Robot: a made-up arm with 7 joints. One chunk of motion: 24 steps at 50 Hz.
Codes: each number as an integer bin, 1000 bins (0 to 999) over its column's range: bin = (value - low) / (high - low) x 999, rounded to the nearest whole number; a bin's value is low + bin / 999 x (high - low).
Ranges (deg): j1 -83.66..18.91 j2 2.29..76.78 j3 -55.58..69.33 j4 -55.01..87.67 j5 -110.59..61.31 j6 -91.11..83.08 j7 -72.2..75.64
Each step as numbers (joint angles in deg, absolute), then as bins.
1 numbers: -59.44 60.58 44.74 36.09 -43.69 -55.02 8.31
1 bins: 236 782 802 638 389 207 544
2 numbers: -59.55 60.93 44.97 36.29 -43.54 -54.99 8.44
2 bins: 235 786 804 639 390 207 545
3 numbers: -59.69 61.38 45.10 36.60 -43.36 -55.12 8.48
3 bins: 233 792 805 641 391 206 545
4 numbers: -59.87 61.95 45.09 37.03 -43.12 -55.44 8.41
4 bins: 232 800 805 644 392 205 545
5 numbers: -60.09 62.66 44.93 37.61 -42.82 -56.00 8.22
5 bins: 230 810 804 648 394 201 543
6 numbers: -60.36 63.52 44.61 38.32 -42.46 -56.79 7.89
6 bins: 227 821 801 653 396 197 541
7 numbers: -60.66 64.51 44.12 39.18 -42.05 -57.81 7.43
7 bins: 224 834 797 659 398 191 538
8 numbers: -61.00 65.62 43.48 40.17 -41.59 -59.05 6.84
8 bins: 221 849 792 666 401 184 534
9 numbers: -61.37 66.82 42.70 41.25 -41.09 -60.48 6.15
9 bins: 217 865 786 674 404 176 529
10 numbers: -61.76 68.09 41.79 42.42 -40.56 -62.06 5.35
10 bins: 213 882 779 682 407 167 524
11 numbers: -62.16 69.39 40.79 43.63 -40.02 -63.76 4.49
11 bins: 209 900 771 691 410 157 518
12 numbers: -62.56 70.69 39.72 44.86 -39.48 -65.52 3.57
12 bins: 206 917 762 699 413 147 512
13 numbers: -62.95 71.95 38.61 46.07 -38.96 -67.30 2.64
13 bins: 202 934 753 708 416 137 506
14 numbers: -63.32 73.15 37.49 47.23 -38.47 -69.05 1.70
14 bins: 198 950 744 716 419 127 499
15 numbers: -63.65 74.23 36.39 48.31 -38.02 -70.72 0.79
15 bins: 195 965 736 723 422 117 493
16 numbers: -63.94 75.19 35.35 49.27 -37.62 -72.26 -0.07
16 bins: 192 978 727 730 424 108 487
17 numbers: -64.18 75.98 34.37 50.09 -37.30 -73.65 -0.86
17 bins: 190 988 719 736 426 100 482
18 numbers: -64.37 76.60 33.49 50.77 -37.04 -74.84 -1.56
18 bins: 188 997 712 741 427 93 477
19 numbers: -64.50 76.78 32.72 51.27 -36.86 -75.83 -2.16
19 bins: 187 999 706 744 428 88 473
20 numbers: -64.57 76.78 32.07 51.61 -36.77 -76.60 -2.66
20 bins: 186 999 701 747 429 83 470
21 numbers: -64.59 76.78 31.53 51.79 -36.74 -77.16 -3.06
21 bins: 186 999 697 748 429 80 467
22 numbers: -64.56 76.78 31.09 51.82 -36.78 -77.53 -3.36
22 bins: 186 999 693 748 429 78 465
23 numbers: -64.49 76.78 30.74 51.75 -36.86 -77.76 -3.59
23 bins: 187 999 690 747 428 77 464
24 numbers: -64.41 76.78 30.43 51.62 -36.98 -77.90 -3.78
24 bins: 187 999 688 747 428 76 462
